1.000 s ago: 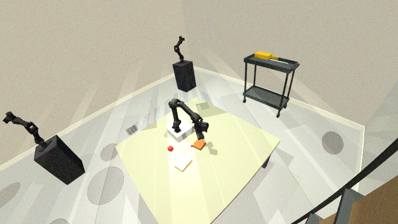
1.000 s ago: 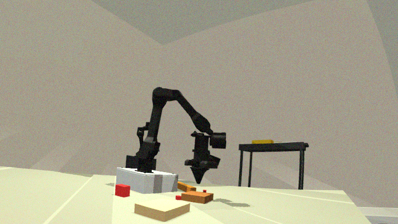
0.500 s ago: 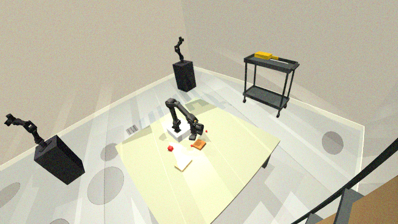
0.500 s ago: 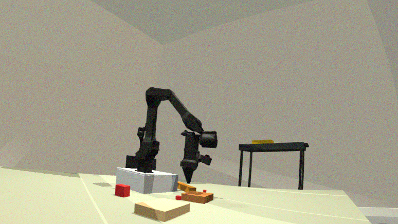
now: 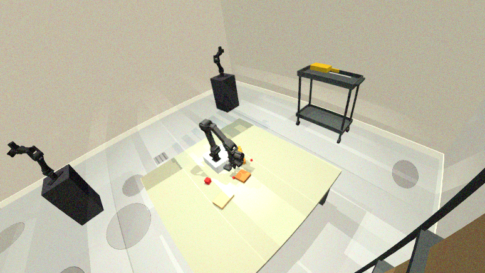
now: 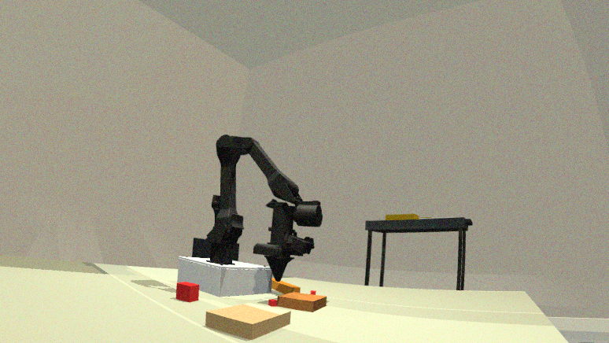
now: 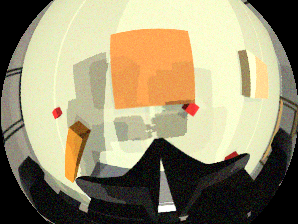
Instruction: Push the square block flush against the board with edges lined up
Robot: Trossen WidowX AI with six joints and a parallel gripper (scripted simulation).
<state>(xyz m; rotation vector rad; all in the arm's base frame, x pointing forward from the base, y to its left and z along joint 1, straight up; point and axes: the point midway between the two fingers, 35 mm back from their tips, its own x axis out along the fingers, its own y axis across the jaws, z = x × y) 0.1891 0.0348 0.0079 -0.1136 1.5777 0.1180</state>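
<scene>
The square orange block lies 80 mm ahead of my gripper tip, 50 mm below it and 10 mm to the left of it. Round my gripper tip: orange piece: 180 mm to the left, 110 mm behind, 40 mm below; tan block: 240 mm to the right, 120 mm ahead, 50 mm below.
</scene>
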